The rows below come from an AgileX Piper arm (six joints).
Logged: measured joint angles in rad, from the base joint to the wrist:
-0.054, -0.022, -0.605, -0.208, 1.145, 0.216
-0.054, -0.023, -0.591, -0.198, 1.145, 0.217
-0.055, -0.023, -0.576, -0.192, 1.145, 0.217
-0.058, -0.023, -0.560, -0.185, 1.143, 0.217
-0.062, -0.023, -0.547, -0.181, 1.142, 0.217
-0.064, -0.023, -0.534, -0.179, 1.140, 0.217
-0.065, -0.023, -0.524, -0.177, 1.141, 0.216
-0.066, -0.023, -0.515, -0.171, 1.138, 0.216
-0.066, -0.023, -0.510, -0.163, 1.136, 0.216
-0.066, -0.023, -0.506, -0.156, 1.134, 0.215
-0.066, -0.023, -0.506, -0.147, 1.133, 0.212
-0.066, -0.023, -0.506, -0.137, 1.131, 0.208
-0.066, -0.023, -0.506, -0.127, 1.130, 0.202
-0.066, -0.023, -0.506, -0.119, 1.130, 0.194
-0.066, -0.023, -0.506, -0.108, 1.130, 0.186
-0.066, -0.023, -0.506, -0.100, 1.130, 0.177
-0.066, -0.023, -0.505, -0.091, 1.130, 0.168
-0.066, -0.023, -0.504, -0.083, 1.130, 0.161
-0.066, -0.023, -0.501, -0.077, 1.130, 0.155
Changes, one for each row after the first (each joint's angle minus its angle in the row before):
0.000, -0.001, 0.014, 0.010, 0.000, 0.001
-0.001, 0.000, 0.015, 0.006, 0.000, 0.000
-0.003, 0.000, 0.016, 0.007, -0.002, 0.000
-0.004, 0.000, 0.013, 0.004, -0.001, 0.000
-0.002, 0.000, 0.013, 0.002, -0.002, 0.000
-0.001, 0.000, 0.010, 0.002, 0.001, -0.001
-0.001, 0.000, 0.009, 0.006, -0.003, 0.000
0.000, 0.000, 0.005, 0.008, -0.002, 0.000
0.000, 0.000, 0.004, 0.007, -0.002, -0.001
0.000, 0.000, 0.000, 0.009, -0.001, -0.003
0.000, 0.000, 0.000, 0.010, -0.002, -0.004
0.000, 0.000, 0.000, 0.010, -0.001, -0.006
0.000, 0.000, 0.000, 0.008, 0.000, -0.008
0.000, 0.000, 0.000, 0.011, 0.000, -0.008
0.000, 0.000, 0.000, 0.008, 0.000, -0.009
0.000, 0.000, 0.001, 0.009, 0.000, -0.009
0.000, 0.000, 0.001, 0.008, 0.000, -0.007
0.000, 0.000, 0.003, 0.006, 0.000, -0.006

